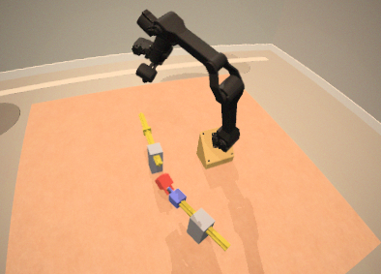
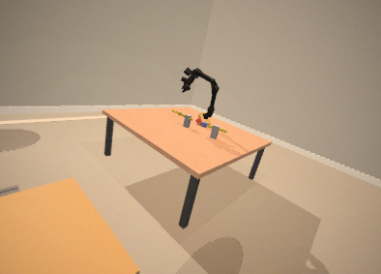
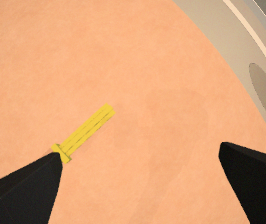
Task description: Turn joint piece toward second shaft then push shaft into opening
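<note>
The red joint piece is 340 mm to the left of my gripper tip, 210 mm below it and 20 mm ahead of it.
</note>
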